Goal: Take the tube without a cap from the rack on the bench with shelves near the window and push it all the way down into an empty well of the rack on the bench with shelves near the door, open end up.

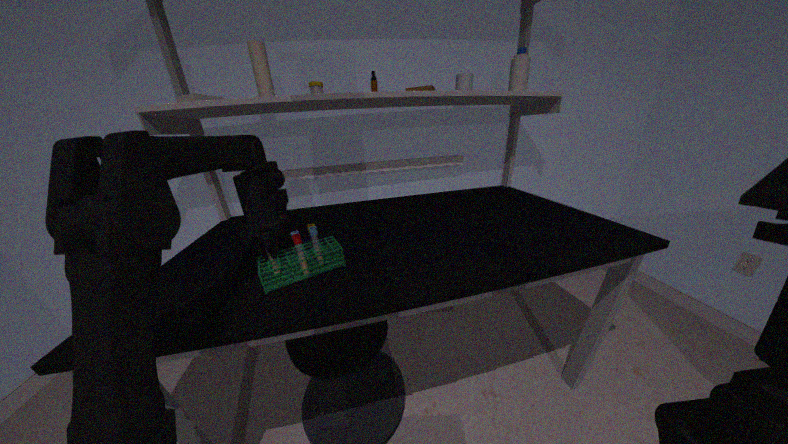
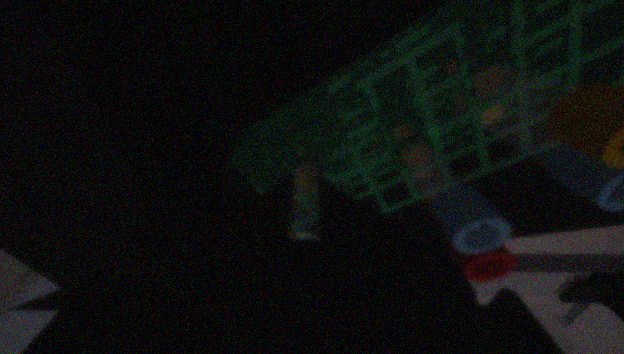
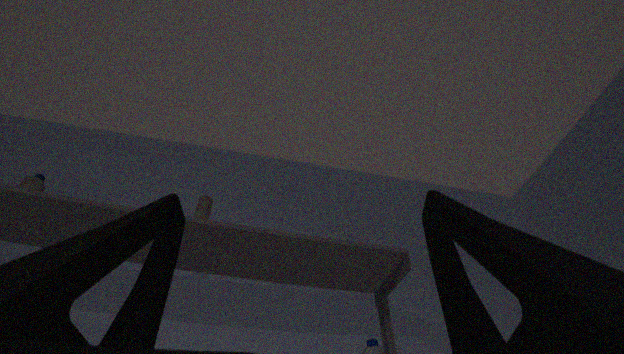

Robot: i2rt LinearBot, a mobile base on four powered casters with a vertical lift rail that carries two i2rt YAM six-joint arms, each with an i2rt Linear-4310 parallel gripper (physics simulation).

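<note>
A green wire rack [image 1: 331, 266] [image 2: 270, 150] stands on the black bench top at the left. My left gripper [image 1: 268, 248] [image 2: 306, 184] is over its left end, pointing down, shut on the capless tube [image 1: 274, 265] [image 2: 306, 190]. The tube is roughly upright with its orange-tinted lower part at the rack's left end; how deep it sits is too dark to tell. A red-capped tube [image 1: 296, 238] [image 2: 490, 266] and a yellow-capped tube [image 1: 312, 231] [image 2: 582, 120] stand in the rack to the right of it. My right gripper [image 3: 301, 205] is open and empty, with the bench far off.
The black bench [image 1: 468, 237] has a shelf [image 1: 386, 101] above its back edge, bearing bottles and jars. Its metal leg [image 1: 598, 325] is at the right. A round dark stool [image 1: 352, 397] is under the front edge. Parts of the right arm [image 1: 722, 413] show at the right border.
</note>
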